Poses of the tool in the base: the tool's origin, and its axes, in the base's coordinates. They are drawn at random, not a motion.
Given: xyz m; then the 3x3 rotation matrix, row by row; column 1 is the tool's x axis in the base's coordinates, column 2 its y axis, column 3 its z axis. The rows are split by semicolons.
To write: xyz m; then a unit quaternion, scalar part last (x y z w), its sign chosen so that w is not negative. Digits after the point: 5 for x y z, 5 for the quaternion. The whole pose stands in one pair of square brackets.
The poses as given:
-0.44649, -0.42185, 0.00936; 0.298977, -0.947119, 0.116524; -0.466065, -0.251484, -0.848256; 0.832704, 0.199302, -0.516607
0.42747, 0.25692, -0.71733; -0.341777, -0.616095, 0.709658; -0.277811, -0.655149, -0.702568; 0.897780, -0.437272, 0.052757
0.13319, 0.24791, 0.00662; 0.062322, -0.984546, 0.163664; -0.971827, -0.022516, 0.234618; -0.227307, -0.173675, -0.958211
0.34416, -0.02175, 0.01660; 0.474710, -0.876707, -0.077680; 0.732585, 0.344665, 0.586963; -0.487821, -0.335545, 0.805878
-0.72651, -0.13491, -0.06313; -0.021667, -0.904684, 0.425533; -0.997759, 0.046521, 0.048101; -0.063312, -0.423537, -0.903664
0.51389, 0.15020, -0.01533; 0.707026, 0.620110, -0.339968; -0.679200, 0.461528, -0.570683; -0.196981, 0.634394, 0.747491
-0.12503, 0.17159, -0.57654; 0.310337, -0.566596, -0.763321; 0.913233, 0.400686, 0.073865; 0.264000, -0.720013, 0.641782
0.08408, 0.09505, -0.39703; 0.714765, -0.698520, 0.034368; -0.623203, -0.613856, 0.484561; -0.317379, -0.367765, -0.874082
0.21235, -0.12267, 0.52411; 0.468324, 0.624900, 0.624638; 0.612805, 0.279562, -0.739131; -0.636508, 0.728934, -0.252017
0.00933, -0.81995, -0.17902; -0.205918, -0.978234, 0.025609; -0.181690, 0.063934, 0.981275; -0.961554, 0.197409, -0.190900
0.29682, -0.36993, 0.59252; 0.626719, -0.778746, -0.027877; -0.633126, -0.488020, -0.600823; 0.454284, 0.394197, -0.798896
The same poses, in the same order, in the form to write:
[-0.44649, -0.42185, 0.00936, 0.71887, -0.49146, 0.33011, 0.36431]
[0.42747, 0.25692, -0.71733, 0.56139, -0.39808, 0.71584, 0.11814]
[0.13319, 0.24791, 0.00662, -0.71468, 0.68436, 0.02226, 0.14282]
[0.34416, -0.02175, 0.01660, -0.28468, 0.12657, 0.49661, 0.81013]
[-0.72651, -0.13491, -0.06313, -0.67740, 0.70211, -0.13368, 0.17406]
[0.51389, 0.15020, -0.01533, 0.35285, -0.04187, -0.38044, 0.85382]
[-0.12503, 0.17159, -0.57654, -0.25878, -0.33488, 0.48238, 0.76694]
[0.08408, 0.09505, -0.39703, -0.89480, 0.36928, 0.07907, 0.23813]
[0.21235, -0.12267, 0.52411, 0.60016, 0.51557, -0.00494, 0.61153]
[0.00933, -0.81995, -0.17902, -0.47986, 0.60431, 0.48762, 0.40839]
[0.29682, -0.36993, 0.59252, 0.85347, -0.41357, 0.12490, 0.29146]

